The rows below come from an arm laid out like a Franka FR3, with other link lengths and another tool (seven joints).
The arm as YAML. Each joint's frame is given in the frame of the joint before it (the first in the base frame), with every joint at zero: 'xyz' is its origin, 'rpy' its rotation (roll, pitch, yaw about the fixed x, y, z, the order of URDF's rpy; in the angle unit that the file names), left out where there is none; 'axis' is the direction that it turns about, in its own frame. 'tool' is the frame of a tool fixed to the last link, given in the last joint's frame.
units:
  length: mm
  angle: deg
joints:
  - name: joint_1
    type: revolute
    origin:
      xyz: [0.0, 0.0, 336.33]
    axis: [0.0, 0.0, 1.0]
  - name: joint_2
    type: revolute
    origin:
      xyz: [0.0, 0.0, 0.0]
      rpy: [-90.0, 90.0, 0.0]
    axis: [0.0, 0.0, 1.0]
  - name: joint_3
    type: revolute
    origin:
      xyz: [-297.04, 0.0, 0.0]
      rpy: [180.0, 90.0, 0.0]
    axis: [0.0, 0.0, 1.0]
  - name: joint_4
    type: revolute
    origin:
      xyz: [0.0, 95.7, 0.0]
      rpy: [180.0, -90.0, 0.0]
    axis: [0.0, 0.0, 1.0]
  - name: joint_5
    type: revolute
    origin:
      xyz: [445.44, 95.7, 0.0]
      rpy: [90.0, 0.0, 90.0]
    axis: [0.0, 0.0, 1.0]
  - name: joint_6
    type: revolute
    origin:
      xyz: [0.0, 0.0, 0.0]
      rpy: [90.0, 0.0, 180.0]
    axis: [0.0, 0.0, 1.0]
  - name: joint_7
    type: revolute
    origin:
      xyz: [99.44, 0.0, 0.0]
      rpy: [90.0, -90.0, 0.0]
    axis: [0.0, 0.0, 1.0]
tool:
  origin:
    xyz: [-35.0, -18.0, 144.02]
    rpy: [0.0, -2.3, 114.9]
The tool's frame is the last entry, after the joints.
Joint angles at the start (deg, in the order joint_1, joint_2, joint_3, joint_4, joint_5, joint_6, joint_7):
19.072, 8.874, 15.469, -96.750, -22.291, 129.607, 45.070
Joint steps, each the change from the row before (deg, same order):
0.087, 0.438, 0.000, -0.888, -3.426, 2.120, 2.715
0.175, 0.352, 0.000, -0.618, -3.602, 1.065, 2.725
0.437, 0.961, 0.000, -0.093, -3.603, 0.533, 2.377
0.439, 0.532, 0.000, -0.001, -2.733, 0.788, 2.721
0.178, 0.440, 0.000, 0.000, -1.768, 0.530, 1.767
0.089, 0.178, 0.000, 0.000, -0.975, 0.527, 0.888
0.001, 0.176, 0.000, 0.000, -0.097, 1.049, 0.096
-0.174, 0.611, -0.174, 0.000, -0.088, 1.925, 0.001
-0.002, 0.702, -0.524, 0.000, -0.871, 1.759, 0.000
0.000, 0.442, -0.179, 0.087, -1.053, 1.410, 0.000
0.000, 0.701, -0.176, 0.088, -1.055, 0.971, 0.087
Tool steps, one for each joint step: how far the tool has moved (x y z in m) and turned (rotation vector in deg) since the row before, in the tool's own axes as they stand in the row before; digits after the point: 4 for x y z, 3 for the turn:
0.0039, 0.0008, 0.0083, -0.226, -2.317, 0.078
0.0044, 0.0002, 0.0066, 0.327, -2.222, -0.131
0.0081, 0.0022, 0.0095, 0.537, -1.834, -0.700
0.0052, 0.0041, 0.0024, -0.280, -1.603, 0.364
0.0031, 0.0018, 0.0031, -0.137, -0.971, 0.286
0.0012, 0.0016, 0.0004, -0.366, -0.603, 0.099
0.0007, 0.0023, -0.0005, -0.920, -0.065, 0.019
0.0001, 0.0011, 0.0044, -1.289, 0.042, 0.089
-0.0004, -0.0010, 0.0069, -0.891, -0.476, -0.456
0.0006, 0.0015, 0.0021, -1.009, -0.627, -0.729
0.0029, -0.0003, 0.0060, -0.418, -0.361, -0.740

